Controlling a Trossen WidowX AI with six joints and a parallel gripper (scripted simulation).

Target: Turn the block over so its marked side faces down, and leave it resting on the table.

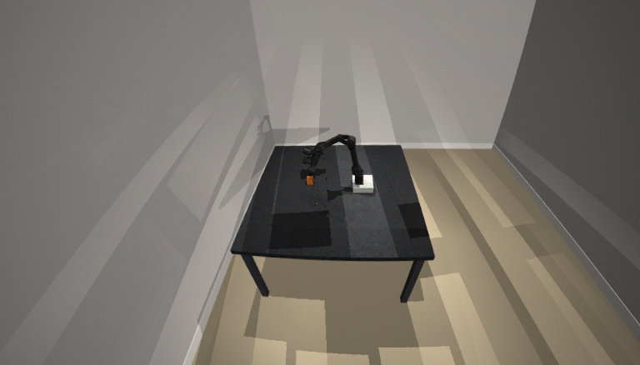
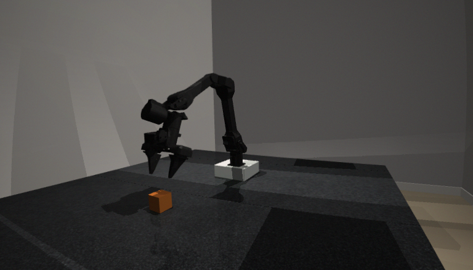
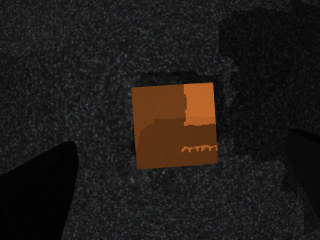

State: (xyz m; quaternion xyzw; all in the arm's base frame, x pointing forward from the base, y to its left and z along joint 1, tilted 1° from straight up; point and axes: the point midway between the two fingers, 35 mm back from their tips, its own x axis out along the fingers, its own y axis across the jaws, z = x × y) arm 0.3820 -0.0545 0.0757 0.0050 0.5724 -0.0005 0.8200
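Right now my gripper tip is 80 mm above the orange block and 10 mm past it.
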